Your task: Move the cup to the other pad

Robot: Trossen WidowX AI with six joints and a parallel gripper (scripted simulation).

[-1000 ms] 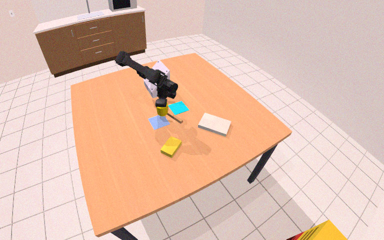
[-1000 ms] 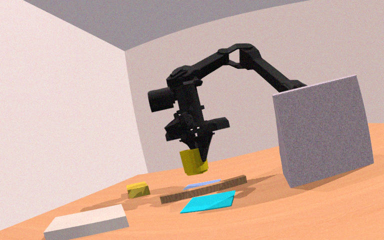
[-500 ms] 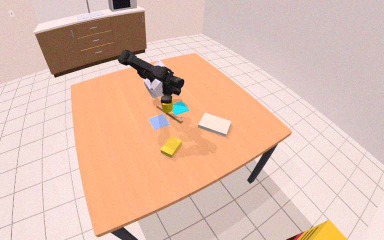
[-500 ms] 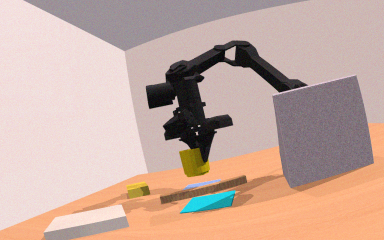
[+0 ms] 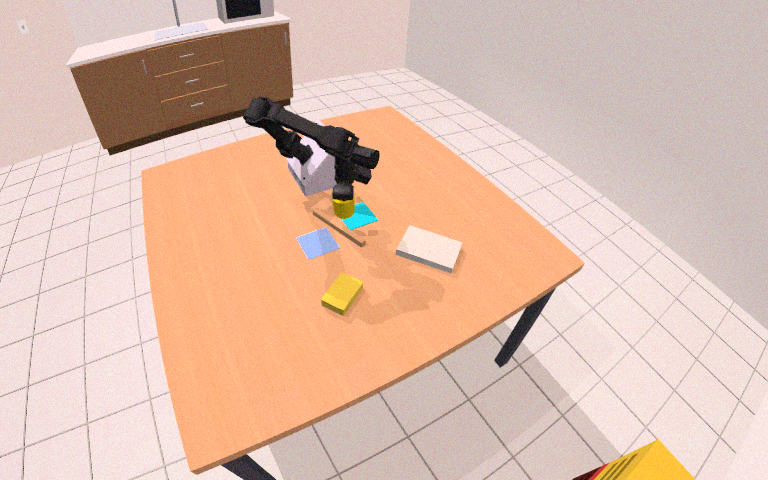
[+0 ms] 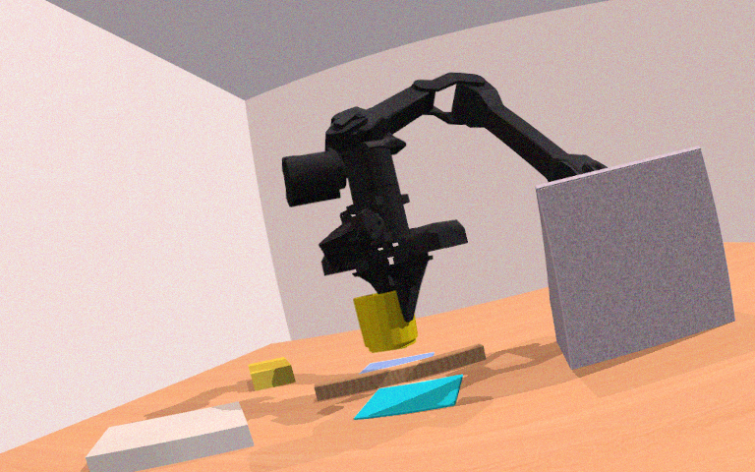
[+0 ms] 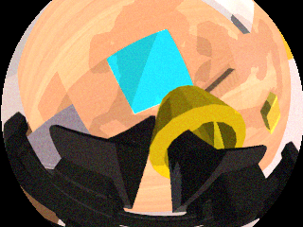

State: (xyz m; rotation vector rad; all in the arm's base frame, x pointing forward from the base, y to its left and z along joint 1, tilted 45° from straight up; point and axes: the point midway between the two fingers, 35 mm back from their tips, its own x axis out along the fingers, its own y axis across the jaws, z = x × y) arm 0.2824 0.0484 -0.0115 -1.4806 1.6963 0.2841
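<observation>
Now: gripper tip 9 cm above the cyan pad and 4 cm to the right of it. From my gripper tip the other things lie so: flat white box (24 cm ahead, 18 cm to the left, 7 cm below); thin wooden stick (8 cm below, 4 cm to the right, 3 cm ahead); yellow cup (2 cm ahead, 1 cm to the right).
</observation>
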